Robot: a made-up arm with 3 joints. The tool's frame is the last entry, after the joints.
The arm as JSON. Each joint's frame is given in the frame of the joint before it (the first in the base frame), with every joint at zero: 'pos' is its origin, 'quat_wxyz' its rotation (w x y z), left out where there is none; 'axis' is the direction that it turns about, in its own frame. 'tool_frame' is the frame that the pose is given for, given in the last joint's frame.
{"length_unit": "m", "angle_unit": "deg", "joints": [
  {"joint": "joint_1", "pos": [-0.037, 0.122, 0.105], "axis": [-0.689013, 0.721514, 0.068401]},
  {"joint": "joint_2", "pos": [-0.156, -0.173, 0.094], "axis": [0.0, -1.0, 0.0]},
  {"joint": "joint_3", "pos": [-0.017, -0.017, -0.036], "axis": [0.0, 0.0, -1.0]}
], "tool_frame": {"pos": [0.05, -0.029, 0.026], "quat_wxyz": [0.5, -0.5, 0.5, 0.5]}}
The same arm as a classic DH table. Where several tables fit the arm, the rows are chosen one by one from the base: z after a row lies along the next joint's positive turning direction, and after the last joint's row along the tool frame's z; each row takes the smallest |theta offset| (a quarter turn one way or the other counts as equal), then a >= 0, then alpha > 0; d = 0 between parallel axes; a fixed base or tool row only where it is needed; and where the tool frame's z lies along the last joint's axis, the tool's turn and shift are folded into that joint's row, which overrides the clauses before.
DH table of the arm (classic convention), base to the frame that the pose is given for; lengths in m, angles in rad. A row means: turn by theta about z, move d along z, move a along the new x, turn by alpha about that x. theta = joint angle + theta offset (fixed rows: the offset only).
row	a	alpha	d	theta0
base (fixed)	0.0575	-1.5023	0.0972	0.7624
joint_1	0.0781	2.3768	0.3517	-1.4993
joint_2	-0.017	1.5708	0.3614	-1.4718
joint_3	0.05	1.5708	0.01	0
tool (fixed)	0	0	-0.029	1.5708

